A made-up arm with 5 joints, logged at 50 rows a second.
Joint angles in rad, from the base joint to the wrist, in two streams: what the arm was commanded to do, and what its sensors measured. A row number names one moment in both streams.
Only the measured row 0 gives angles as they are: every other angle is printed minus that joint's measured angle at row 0.
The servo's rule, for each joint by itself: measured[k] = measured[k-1] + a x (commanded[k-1-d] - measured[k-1]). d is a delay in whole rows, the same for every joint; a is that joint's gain. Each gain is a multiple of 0.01, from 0.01 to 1. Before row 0 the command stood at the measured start. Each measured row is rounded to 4 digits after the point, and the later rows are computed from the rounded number. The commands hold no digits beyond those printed.
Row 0, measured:
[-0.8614 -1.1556 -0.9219 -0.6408 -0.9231]
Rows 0 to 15, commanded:
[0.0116 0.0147 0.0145 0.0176 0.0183]
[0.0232 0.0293 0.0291 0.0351 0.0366]
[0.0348 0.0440 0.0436 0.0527 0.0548]
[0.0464 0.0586 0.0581 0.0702 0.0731]
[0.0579 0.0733 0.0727 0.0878 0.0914]
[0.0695 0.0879 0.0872 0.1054 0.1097]
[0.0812 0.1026 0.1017 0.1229 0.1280]
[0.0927 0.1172 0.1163 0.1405 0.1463]
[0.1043 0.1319 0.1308 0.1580 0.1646]
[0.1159 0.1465 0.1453 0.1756 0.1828]
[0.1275 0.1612 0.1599 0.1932 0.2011]
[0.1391 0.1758 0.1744 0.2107 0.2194]
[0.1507 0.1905 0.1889 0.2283 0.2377]
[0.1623 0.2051 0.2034 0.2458 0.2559]
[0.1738 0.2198 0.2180 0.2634 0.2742]
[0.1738 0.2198 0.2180 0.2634 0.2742]
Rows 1 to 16, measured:
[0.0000 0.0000 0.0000 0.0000 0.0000]
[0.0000 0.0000 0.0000 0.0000 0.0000]
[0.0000 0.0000 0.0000 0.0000 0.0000]
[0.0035 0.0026 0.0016 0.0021 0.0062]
[0.0094 0.0074 0.0046 0.0061 0.0165]
[0.0170 0.0140 0.0089 0.0117 0.0295]
[0.0258 0.0220 0.0143 0.0187 0.0443]
[0.0354 0.0312 0.0207 0.0270 0.0603]
[0.0456 0.0414 0.0280 0.0364 0.0771]
[0.0563 0.0524 0.0361 0.0468 0.0944]
[0.0672 0.0641 0.0449 0.0580 0.1120]
[0.0783 0.0763 0.0543 0.0700 0.1299]
[0.0896 0.0889 0.0643 0.0827 0.1479]
[0.1010 0.1019 0.0748 0.0960 0.1660]
[0.1124 0.1152 0.0858 0.1098 0.1842]
[0.1239 0.1288 0.0971 0.1240 0.2024]
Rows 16 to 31, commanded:
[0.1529 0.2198 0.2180 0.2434 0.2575]
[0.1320 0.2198 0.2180 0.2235 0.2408]
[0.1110 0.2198 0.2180 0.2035 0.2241]
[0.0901 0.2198 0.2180 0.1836 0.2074]
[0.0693 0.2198 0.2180 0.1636 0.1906]
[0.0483 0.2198 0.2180 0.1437 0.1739]
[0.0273 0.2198 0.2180 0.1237 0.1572]
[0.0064 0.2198 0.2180 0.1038 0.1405]
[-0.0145 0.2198 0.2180 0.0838 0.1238]
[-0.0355 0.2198 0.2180 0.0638 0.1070]
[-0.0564 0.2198 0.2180 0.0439 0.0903]
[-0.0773 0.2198 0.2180 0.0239 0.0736]
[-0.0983 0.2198 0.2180 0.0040 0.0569]
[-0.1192 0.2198 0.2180 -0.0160 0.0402]
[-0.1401 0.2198 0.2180 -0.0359 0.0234]
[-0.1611 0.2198 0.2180 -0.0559 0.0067]
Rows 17 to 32, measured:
[0.1354 0.1425 0.1088 0.1386 0.2206]
[0.1469 0.1564 0.1208 0.1536 0.2388]
[0.1550 0.1678 0.1315 0.1668 0.2508]
[0.1544 0.1772 0.1410 0.1760 0.2531]
[0.1477 0.1849 0.1495 0.1817 0.2489]
[0.1367 0.1912 0.1570 0.1843 0.2405]
[0.1227 0.1963 0.1637 0.1842 0.2292]
[0.1067 0.2005 0.1697 0.1817 0.2161]
[0.0892 0.2040 0.1750 0.1771 0.2018]
[0.0706 0.2068 0.1797 0.1707 0.1866]
[0.0513 0.2091 0.1839 0.1627 0.1709]
[0.0316 0.2110 0.1877 0.1532 0.1549]
[0.0115 0.2126 0.1910 0.1425 0.1386]
[-0.0089 0.2139 0.1940 0.1307 0.1222]
[-0.0294 0.2150 0.1966 0.1179 0.1057]
[-0.0501 0.2159 0.1990 0.1042 0.0891]

